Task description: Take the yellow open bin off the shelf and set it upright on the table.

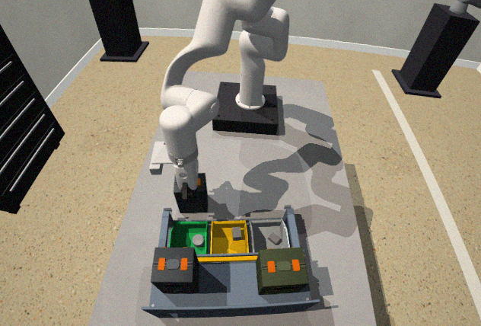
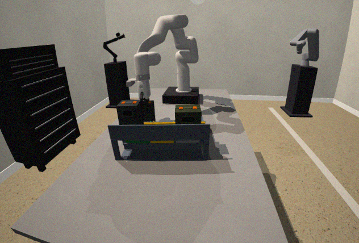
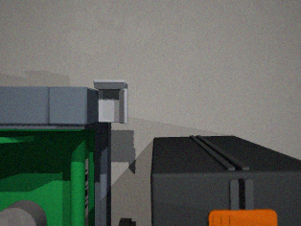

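Right now my hand is 150 mm short of the yellow open bin, 130 mm to the right of it and 60 mm above it. The rest, counted from my hand: green bin (170 mm ahead, 60 mm below, 20 mm to the left); grey shelf (180 mm ahead, 130 mm to the left, 40 mm below); yellow bar (200 mm ahead, 140 mm to the left).
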